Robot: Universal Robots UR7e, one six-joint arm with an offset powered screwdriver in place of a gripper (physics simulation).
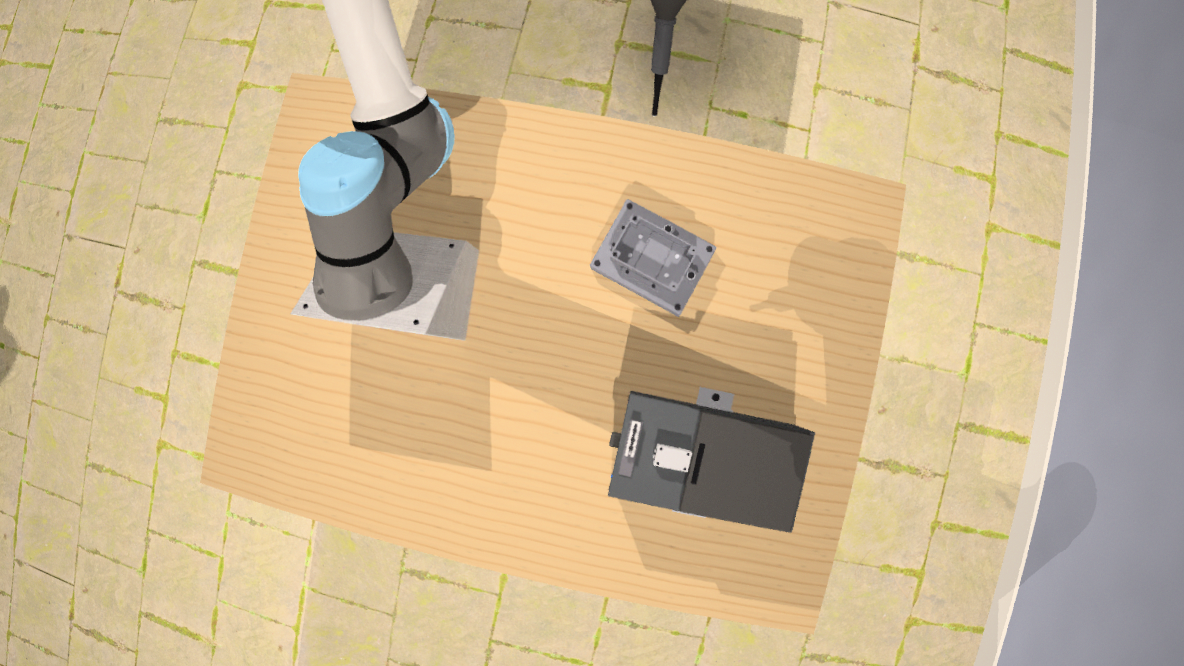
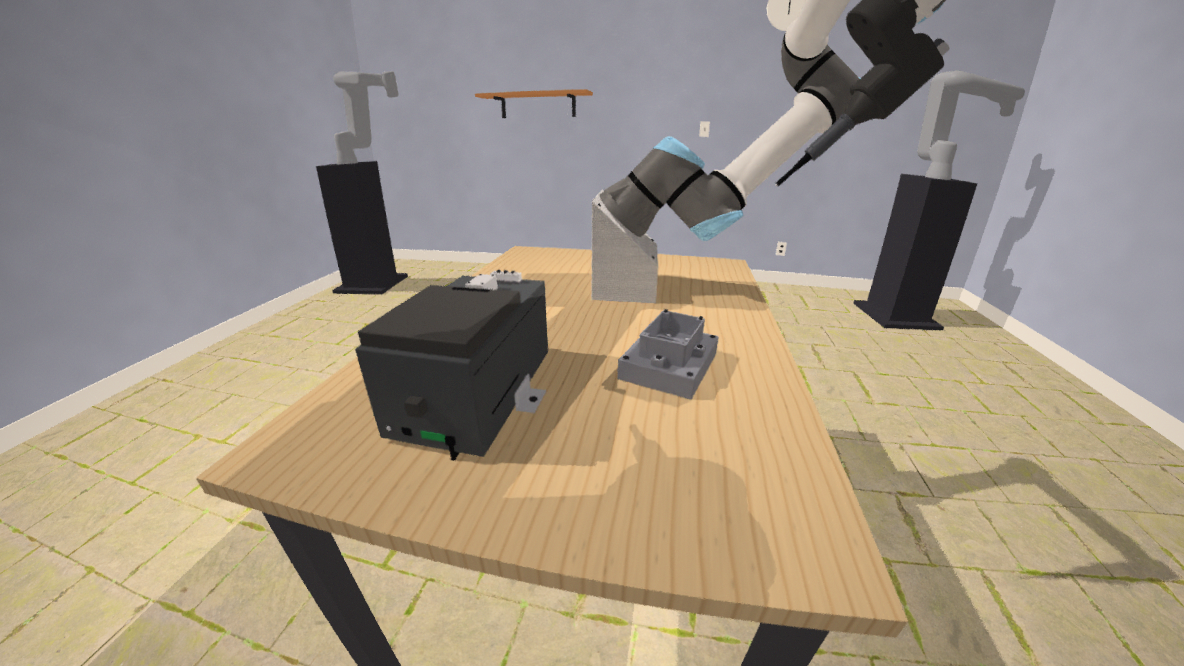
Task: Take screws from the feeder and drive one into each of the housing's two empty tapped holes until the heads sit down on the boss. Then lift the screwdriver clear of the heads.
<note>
In view: a dark screw feeder (image 2: 460,404).
The dark screw feeder is seen too in image 1 (image 1: 667,423).
</note>
